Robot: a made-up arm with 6 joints. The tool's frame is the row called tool. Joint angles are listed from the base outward.
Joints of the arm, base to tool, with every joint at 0 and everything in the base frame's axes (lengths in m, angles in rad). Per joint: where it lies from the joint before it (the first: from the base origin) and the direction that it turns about. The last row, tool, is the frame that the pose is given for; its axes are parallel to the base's.
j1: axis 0 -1 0 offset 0.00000 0.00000 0.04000
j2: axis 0 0 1 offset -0.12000 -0.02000 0.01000
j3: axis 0 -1 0 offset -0.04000 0.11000 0.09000
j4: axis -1 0 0 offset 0.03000 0.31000 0.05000
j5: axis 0 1 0 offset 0.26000 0.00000 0.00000
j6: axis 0 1 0 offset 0.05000 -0.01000 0.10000
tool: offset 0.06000 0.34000 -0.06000
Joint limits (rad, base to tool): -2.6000..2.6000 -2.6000..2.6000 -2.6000..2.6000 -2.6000..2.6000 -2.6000..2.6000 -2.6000..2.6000
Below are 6 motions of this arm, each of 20 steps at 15 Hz.
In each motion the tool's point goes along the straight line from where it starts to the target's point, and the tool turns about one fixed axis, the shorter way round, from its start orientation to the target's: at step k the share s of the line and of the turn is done. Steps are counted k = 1, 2, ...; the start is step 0. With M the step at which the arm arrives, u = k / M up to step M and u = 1 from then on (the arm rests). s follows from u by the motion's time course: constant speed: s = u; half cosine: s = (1 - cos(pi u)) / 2; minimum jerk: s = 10 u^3 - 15 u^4 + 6 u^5.
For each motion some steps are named. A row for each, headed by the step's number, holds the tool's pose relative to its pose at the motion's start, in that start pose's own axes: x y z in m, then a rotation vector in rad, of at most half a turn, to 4 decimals.
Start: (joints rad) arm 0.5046 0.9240 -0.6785 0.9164 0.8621 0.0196
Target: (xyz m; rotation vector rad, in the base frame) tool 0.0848 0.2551 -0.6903 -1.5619 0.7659 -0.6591
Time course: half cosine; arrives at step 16
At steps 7, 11, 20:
7: 0.1765 0.0131 -0.0271 0.0512 0.2826 -0.1107
11: 0.3412 0.0253 -0.0524 0.0989 0.5461 -0.2139
20: 0.4387 0.0325 -0.0673 0.1272 0.7022 -0.2750

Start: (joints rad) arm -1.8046 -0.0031 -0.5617 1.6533 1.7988 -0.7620
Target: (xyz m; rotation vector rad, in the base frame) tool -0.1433 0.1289 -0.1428 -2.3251 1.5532 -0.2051
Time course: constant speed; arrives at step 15
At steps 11, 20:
11: 0.0957 -0.2115 -0.0024 0.7352 0.3944 -0.4776
20: 0.1305 -0.2884 -0.0033 1.0025 0.5379 -0.6513

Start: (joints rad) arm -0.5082 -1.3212 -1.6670 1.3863 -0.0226 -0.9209
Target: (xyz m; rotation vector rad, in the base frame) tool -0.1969 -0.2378 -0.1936 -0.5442 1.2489 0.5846
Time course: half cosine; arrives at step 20
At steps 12, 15, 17, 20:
12: -0.2705 -0.4288 -0.1565 -0.4909 0.1260 0.0481
15: -0.3528 -0.5592 -0.2041 -0.6401 0.1644 0.0628
17: -0.3908 -0.6194 -0.2261 -0.7091 0.1821 0.0695
20: -0.4134 -0.6551 -0.2391 -0.7500 0.1926 0.0735

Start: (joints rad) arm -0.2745 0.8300 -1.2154 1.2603 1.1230 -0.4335
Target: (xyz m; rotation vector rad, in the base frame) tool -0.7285 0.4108 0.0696 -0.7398 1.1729 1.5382
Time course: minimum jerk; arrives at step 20
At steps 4, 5, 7, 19, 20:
4: -0.0195 -0.0037 0.0081 0.0268 -0.0482 0.0251
5: -0.0349 -0.0067 0.0144 0.0480 -0.0862 0.0449
7: -0.0793 -0.0151 0.0327 0.1090 -0.1958 0.1019
19: -0.3368 -0.0643 0.1391 0.4630 -0.8315 0.4328
20: -0.3372 -0.0644 0.1392 0.4635 -0.8325 0.4333

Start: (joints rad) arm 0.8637 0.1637 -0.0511 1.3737 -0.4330 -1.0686
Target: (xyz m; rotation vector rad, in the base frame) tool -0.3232 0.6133 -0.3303 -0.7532 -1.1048 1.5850
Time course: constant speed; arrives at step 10
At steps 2, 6, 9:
2: 0.0045 -0.0250 0.1157 0.2391 -0.0191 -0.0024
6: 0.0134 -0.0750 0.3471 0.7172 -0.0574 -0.0071
9: 0.0200 -0.1124 0.5207 1.0758 -0.0862 -0.0106

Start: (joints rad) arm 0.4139 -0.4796 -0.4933 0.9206 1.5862 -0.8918
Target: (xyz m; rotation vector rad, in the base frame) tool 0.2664 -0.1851 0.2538 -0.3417 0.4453 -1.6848
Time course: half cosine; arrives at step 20
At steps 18, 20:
18: 0.0706 -0.6767 0.0102 0.6298 0.0704 -0.9060
20: 0.0724 -0.6937 0.0105 0.6456 0.0722 -0.9288

